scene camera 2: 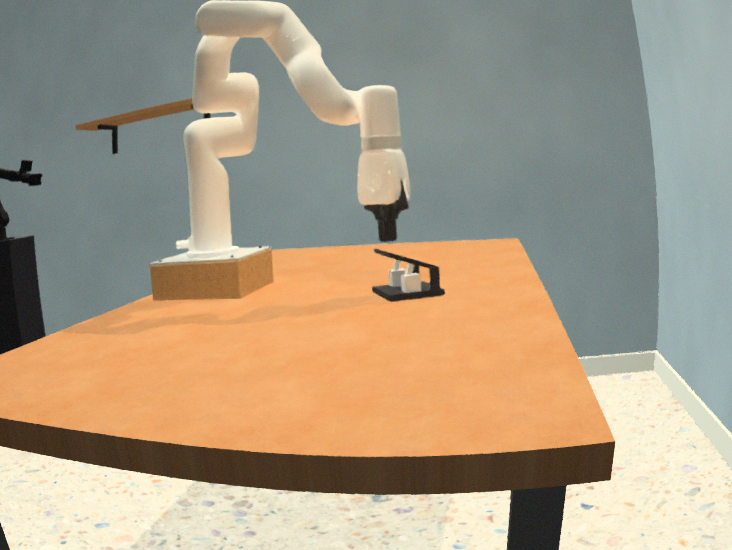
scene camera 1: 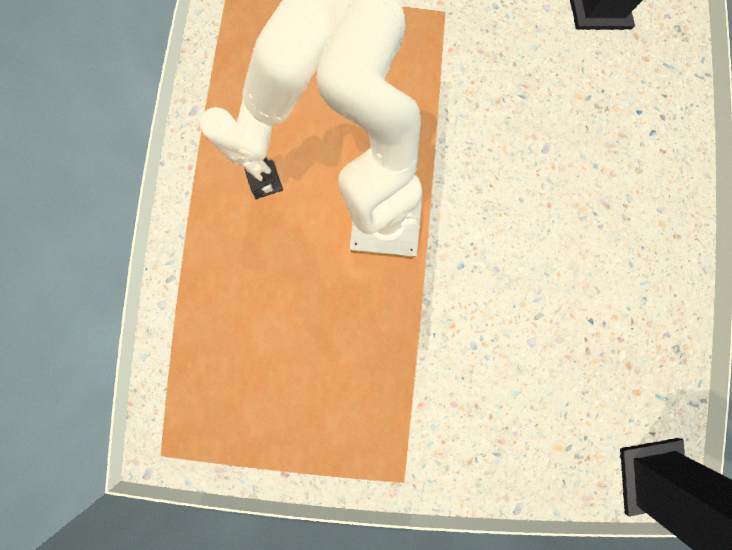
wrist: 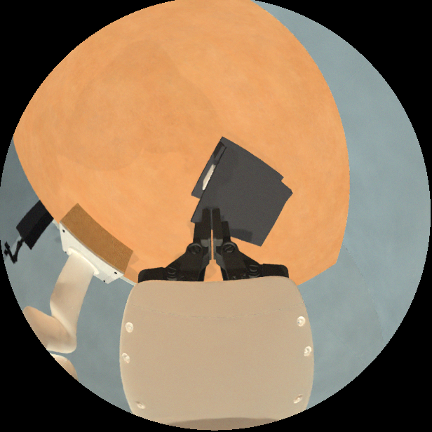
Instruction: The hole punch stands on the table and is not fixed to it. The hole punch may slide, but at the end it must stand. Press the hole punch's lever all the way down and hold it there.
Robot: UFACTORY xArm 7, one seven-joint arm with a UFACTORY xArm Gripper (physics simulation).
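Places are measured from the arm's base along level axes (x ahead, y left, z up), in metres.
Pixels of known places: gripper, fingertip midpoint: (scene camera 2: 388, 240) (scene camera 1: 263, 177); arm's base, origin of the base link: (scene camera 2: 212, 254).
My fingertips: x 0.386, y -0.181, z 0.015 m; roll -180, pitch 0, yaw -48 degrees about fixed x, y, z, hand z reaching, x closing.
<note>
Ahead of a thing's pixels: the offset from my fingertips to its top centre. "spot": to the spot under its first point. Level surfaces: height alone.
The hole punch {dx +0.029, dy -0.035, dz -0.013 m} (scene camera 1: 256, 188) (scene camera 2: 435, 277) stands upright on the table {dz -0.098 m} (scene camera 1: 284, 354) (scene camera 2: 331, 378) (wrist: 135, 100). It has a black base, two pale punch blocks and a black lever {spot: dx +0.025, dy -0.092, dz -0.025 m} (scene camera 2: 405, 258) (wrist: 245, 192). In scene camera 2 the lever is up, slanting, with its free end raised toward the robot base side. My gripper (scene camera 2: 387, 239) (wrist: 211, 219) is shut with nothing between its fingers. It points down a little above the lever's raised end, with a small gap between them in scene camera 2. In scene camera 1 the arm partly hides the hole punch.
The arm's base plate (scene camera 1: 383, 244) sits on a wooden block (scene camera 2: 195, 282) (wrist: 95, 237) on the table, to the left of the hole punch in scene camera 2. A wooden shelf (scene camera 2: 142, 114) is on the wall behind. A black stand (scene camera 2: 18, 283) is at the far left, off the table.
</note>
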